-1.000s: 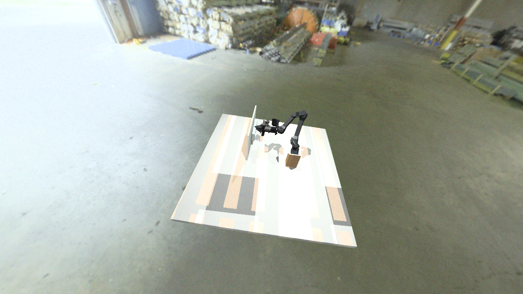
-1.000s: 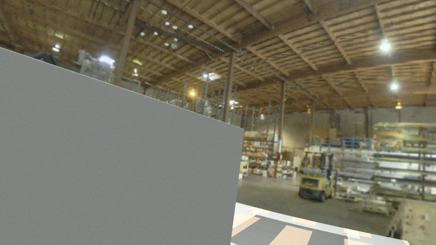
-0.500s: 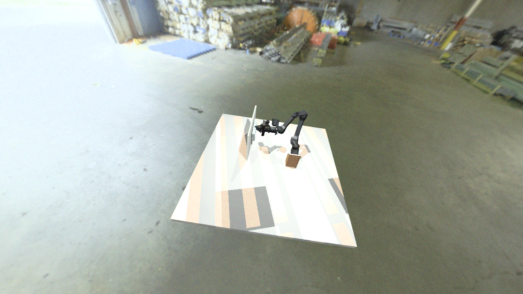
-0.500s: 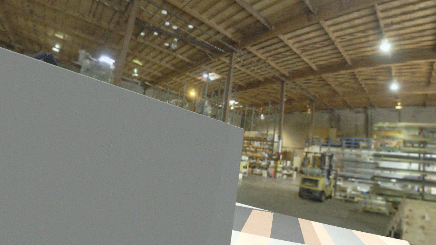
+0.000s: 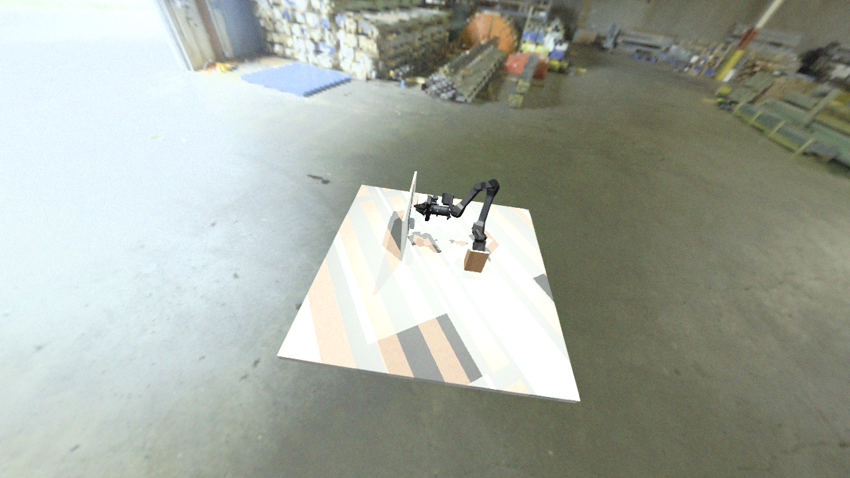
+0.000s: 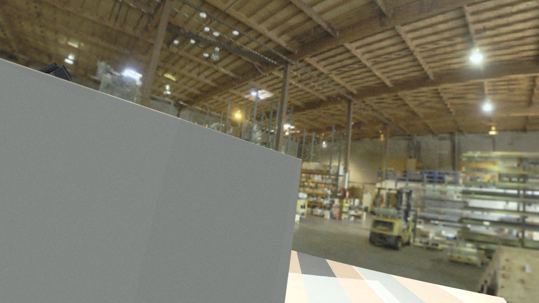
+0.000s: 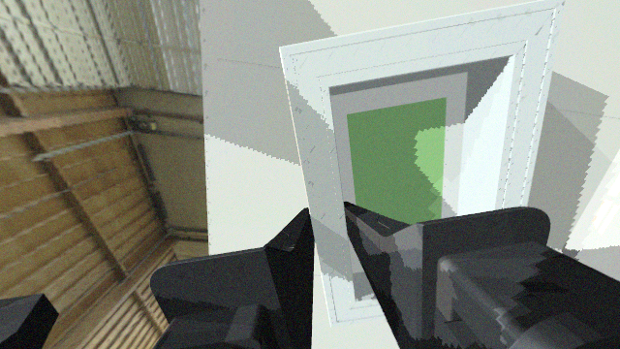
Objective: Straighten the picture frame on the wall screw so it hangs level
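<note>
The picture frame lies 5 cm below my gripper tip, 2 cm to the right of it and 1 cm ahead of it. Round my gripper tip: wall panel: 7 cm below, 2 cm ahead, 1 cm to the right.
</note>
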